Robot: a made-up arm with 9 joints. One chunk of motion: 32 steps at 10 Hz.
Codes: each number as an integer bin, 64 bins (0 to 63) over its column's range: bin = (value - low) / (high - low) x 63, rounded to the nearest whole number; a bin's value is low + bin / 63 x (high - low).
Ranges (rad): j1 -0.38..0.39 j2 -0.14..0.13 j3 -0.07..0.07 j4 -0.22..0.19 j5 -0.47..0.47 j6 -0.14..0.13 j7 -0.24..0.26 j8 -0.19..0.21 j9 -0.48..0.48
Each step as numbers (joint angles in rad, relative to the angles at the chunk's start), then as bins.
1 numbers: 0.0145 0.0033 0.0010 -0.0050 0.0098 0.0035 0.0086 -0.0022 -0.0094
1 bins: 32 33 32 33 32 33 31 30 31
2 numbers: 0.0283 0.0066 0.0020 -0.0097 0.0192 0.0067 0.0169 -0.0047 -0.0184
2 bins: 33 34 32 32 33 34 32 29 30
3 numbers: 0.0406 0.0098 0.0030 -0.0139 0.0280 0.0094 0.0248 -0.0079 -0.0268
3 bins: 34 35 33 32 33 35 33 29 30
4 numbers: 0.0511 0.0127 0.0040 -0.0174 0.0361 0.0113 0.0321 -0.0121 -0.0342
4 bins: 35 36 33 31 34 35 34 28 29
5 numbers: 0.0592 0.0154 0.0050 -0.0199 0.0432 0.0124 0.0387 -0.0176 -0.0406
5 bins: 36 36 34 31 34 36 35 27 29
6 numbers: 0.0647 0.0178 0.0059 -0.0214 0.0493 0.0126 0.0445 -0.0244 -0.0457
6 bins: 36 37 34 31 35 36 36 26 29
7 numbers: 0.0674 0.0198 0.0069 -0.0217 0.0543 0.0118 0.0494 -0.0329 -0.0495
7 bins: 37 37 35 30 35 35 36 25 28
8 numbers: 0.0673 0.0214 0.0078 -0.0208 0.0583 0.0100 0.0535 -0.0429 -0.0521
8 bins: 37 38 35 31 35 35 37 23 28
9 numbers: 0.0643 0.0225 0.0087 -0.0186 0.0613 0.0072 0.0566 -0.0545 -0.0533
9 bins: 36 38 35 31 36 34 37 21 28
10 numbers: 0.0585 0.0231 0.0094 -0.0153 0.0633 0.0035 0.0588 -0.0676 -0.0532
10 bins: 36 38 36 31 36 33 38 19 28
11 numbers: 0.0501 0.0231 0.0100 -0.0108 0.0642 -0.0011 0.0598 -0.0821 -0.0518
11 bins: 35 38 36 32 36 32 38 17 28
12 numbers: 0.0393 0.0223 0.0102 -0.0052 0.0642 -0.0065 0.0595 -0.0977 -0.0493
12 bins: 34 38 36 33 36 31 38 15 28
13 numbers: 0.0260 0.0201 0.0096 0.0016 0.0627 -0.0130 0.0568 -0.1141 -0.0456
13 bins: 33 37 36 34 36 30 37 12 29
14 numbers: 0.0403 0.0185 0.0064 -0.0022 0.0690 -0.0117 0.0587 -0.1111 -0.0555
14 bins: 34 37 34 33 36 30 38 12 28
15 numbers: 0.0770 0.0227 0.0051 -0.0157 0.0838 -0.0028 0.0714 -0.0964 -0.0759
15 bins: 37 38 34 31 37 32 39 15 27
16 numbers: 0.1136 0.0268 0.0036 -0.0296 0.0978 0.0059 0.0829 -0.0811 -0.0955
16 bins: 40 39 33 29 38 34 41 17 25
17 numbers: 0.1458 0.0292 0.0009 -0.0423 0.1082 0.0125 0.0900 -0.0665 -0.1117
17 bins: 43 39 32 27 39 36 42 19 24
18 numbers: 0.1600 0.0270 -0.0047 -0.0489 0.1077 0.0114 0.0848 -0.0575 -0.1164
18 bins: 44 39 29 26 39 35 41 21 24
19 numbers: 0.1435 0.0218 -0.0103 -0.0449 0.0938 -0.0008 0.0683 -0.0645 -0.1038
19 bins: 43 38 27 27 38 32 39 20 25
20 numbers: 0.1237 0.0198 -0.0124 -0.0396 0.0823 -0.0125 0.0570 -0.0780 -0.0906
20 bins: 41 37 26 28 37 30 37 18 26
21 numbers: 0.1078 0.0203 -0.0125 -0.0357 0.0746 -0.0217 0.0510 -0.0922 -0.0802
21 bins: 40 37 26 28 36 28 37 15 26
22 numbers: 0.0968 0.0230 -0.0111 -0.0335 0.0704 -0.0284 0.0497 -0.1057 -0.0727
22 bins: 39 38 27 29 36 26 37 13 27
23 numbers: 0.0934 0.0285 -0.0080 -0.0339 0.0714 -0.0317 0.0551 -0.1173 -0.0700
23 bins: 39 39 28 29 36 25 37 11 27
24 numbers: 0.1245 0.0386 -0.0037 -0.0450 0.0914 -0.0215 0.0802 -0.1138 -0.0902
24 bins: 41 42 30 27 38 28 40 12 26
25 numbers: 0.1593 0.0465 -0.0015 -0.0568 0.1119 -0.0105 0.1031 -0.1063 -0.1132
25 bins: 44 44 31 25 39 30 43 13 24
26 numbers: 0.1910 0.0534 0.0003 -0.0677 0.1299 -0.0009 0.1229 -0.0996 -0.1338
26 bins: 47 45 32 23 40 32 46 14 23
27 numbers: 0.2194 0.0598 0.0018 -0.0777 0.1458 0.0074 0.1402 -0.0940 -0.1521
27 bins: 49 47 32 22 41 34 48 15 22
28 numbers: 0.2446 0.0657 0.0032 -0.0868 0.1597 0.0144 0.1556 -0.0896 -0.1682
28 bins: 51 48 33 20 42 36 50 16 20
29 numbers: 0.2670 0.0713 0.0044 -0.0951 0.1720 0.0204 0.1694 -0.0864 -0.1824
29 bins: 53 49 33 19 43 37 52 16 20
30 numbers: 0.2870 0.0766 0.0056 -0.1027 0.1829 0.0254 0.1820 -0.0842 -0.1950
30 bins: 55 51 34 18 44 39 53 17 19
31 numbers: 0.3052 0.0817 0.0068 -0.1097 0.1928 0.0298 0.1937 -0.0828 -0.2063
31 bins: 56 52 35 17 44 40 55 17 18
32 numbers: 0.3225 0.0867 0.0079 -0.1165 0.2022 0.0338 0.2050 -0.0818 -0.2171
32 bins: 57 53 35 16 45 41 56 17 17
